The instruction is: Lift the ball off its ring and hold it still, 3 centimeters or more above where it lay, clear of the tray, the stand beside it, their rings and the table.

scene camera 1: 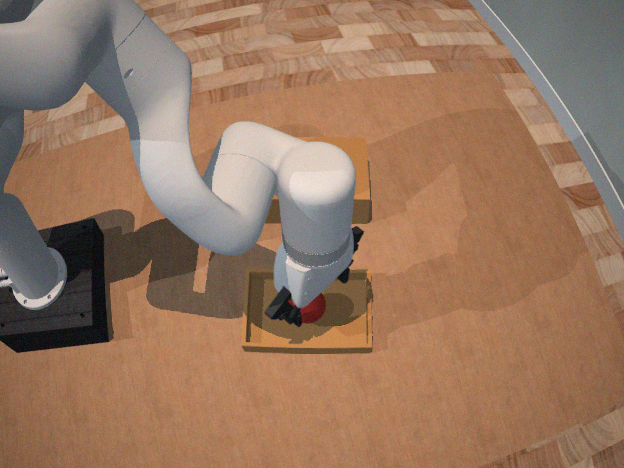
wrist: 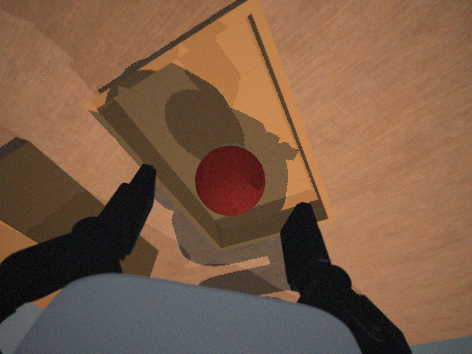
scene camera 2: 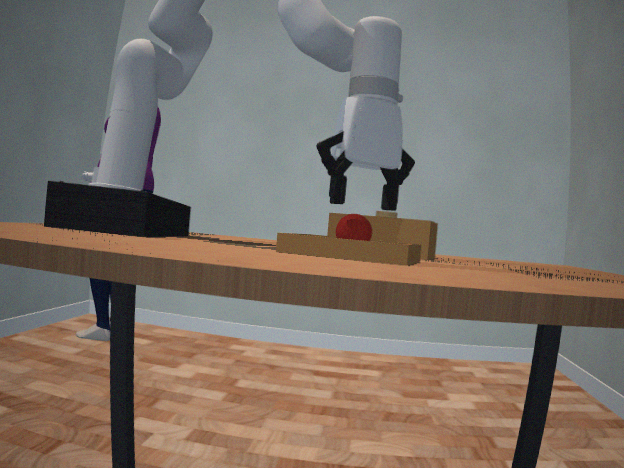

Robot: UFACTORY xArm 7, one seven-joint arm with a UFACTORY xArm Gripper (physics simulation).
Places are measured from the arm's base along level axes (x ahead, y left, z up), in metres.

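Pixels of known places: gripper, fingertip midpoint: [scene camera 1: 315, 297] [wrist: 224, 201] [scene camera 2: 363, 207]; arm's base, link origin: [scene camera 1: 39, 279] [scene camera 2: 118, 193].
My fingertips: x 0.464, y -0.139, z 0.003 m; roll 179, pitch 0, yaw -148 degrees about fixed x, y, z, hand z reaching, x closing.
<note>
For each thing: its top centre in the pictures, then the offset to it from my fingertips.
- red ball, top centre: [wrist: 228, 205] [scene camera 1: 306, 297] [scene camera 2: 355, 213] dx -0.011, dy +0.009, dz -0.010 m
- shallow orange-brown tray, top centre: [wrist: 231, 172] [scene camera 1: 307, 308] [scene camera 2: 353, 238] dx -0.011, dy +0.009, dz -0.048 m
The red ball [scene camera 1: 315, 307] [scene camera 2: 353, 227] [wrist: 230, 181] sits inside the shallow orange-brown tray [scene camera 1: 307, 347] [scene camera 2: 347, 249] [wrist: 287, 100], near its middle in scene camera 1. Its own ring does not show beneath it. My gripper [scene camera 1: 321, 298] [scene camera 2: 363, 205] [wrist: 224, 201] is open and empty. In scene camera 2 its fingertips hang a little above the ball's top. In the wrist view the ball appears between the two black fingers, farther down. In scene camera 1 the hand partly covers the ball.
The taller stand [scene camera 1: 360, 173] [scene camera 2: 418, 236] [wrist: 45, 185] is beside the tray, behind it in scene camera 2, partly hidden by the arm in scene camera 1. Its pale ring [scene camera 2: 386, 214] is on top. The black arm base [scene camera 1: 55, 322] [scene camera 2: 95, 209] stands left. A person is partly hidden behind the arm.
</note>
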